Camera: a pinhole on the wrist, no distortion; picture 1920 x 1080 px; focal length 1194.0 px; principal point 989.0 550.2 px. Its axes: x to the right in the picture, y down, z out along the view. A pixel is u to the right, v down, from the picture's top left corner.
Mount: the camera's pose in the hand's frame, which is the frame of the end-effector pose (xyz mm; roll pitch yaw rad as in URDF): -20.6 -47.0 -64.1 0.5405 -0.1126 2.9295
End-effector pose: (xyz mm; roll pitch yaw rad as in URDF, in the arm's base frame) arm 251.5 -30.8 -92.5 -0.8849 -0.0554 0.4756
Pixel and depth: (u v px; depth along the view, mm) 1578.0 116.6 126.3
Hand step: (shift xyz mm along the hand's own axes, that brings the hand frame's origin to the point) -49.9 66.0 27.1
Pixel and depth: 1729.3 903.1 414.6
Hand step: -201.5 102.7 380.7
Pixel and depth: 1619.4 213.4 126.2
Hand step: -55.4 58.1 32.7
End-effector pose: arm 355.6 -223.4 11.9 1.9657 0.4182 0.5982
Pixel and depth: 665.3 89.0 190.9
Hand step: 77.5 97.0 55.0
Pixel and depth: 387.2 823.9 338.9
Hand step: 204.3 14.8 245.2
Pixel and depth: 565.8 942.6 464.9
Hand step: 214.7 13.0 391.6
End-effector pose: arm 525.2 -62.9 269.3 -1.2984 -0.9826 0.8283
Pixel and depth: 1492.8 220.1 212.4
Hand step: -57.4 124.2 96.9
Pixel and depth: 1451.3 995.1 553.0
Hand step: -142.2 89.5 536.5
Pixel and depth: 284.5 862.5 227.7
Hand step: 148.6 -15.8 145.3
